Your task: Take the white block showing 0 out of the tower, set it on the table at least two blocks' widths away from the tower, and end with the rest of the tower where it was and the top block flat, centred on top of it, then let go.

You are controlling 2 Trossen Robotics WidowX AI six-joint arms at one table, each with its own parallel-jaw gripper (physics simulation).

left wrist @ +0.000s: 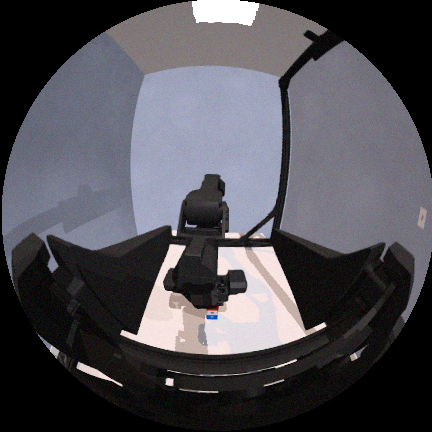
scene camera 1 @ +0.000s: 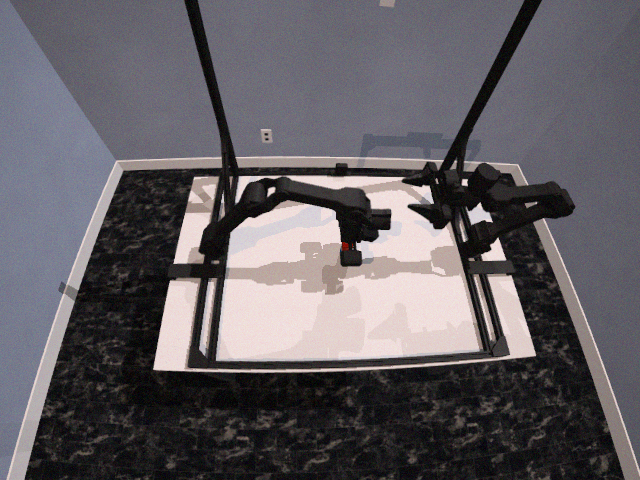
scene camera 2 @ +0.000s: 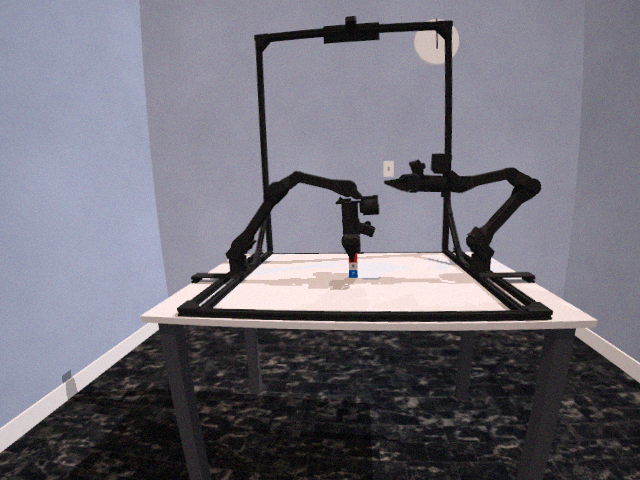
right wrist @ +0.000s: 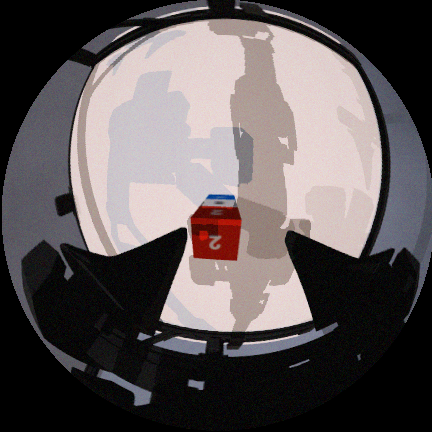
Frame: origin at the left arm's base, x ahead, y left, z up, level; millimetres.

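Where they show: left gripper, between the fingertips: (left wrist: pixel 222 232) (scene camera 1: pixel 404 192) (scene camera 2: pixel 385 182); right gripper, between the fingertips: (scene camera 1: pixel 347 249) (scene camera 2: pixel 352 258) (right wrist: pixel 237 234); left arm's base, origin of its link: (scene camera 1: pixel 470 250) (scene camera 2: pixel 480 270); right arm's base, origin of its link: (scene camera 1: pixel 215 251) (scene camera 2: pixel 238 271) (right wrist: pixel 215 338).
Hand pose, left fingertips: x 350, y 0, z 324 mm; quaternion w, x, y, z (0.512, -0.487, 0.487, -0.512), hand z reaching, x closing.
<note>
Things, the pixels of their top centre, and the offset from my left fingertips. Level surfaces: height alone.
- white block 0, centre of its top: (right wrist: pixel 217 223) (left wrist: pixel 211 305) (scene camera 2: pixel 353 261) 117 mm ahead, 3 mm left, 286 mm down
- blue block 7, centre of its top: (right wrist: pixel 219 213) (left wrist: pixel 211 310) (scene camera 2: pixel 353 268) 117 mm ahead, 3 mm left, 314 mm down
- white table top, height of its surface: 343 mm down
The tower stands upright on the table. Its red block 2 (scene camera 1: pixel 345 246) (scene camera 2: pixel 355 257) (left wrist: pixel 212 309) (right wrist: pixel 216 242) is on top, the white block 0 (scene camera 2: pixel 353 266) (left wrist: pixel 212 313) (right wrist: pixel 219 203) in the middle, the blue block 7 (scene camera 2: pixel 353 274) (left wrist: pixel 212 317) (right wrist: pixel 221 197) at the bottom. My right gripper (scene camera 2: pixel 352 255) (right wrist: pixel 237 234) points down at the red block, open; in the right wrist view the block shows between the fingers, closer to the left-hand one. The gripper partly hides the tower in scene camera 1. My left gripper (scene camera 1: pixel 407 193) (scene camera 2: pixel 385 182) is open, raised away from the tower.
A black frame (scene camera 1: pixel 330 363) (scene camera 2: pixel 372 314) runs around the white table top (scene camera 1: pixel 268 320) (scene camera 2: pixel 330 297), with tall posts at the back. The left arm extends in from the right of both scene views. Arm shadows cross the table around the tower.
</note>
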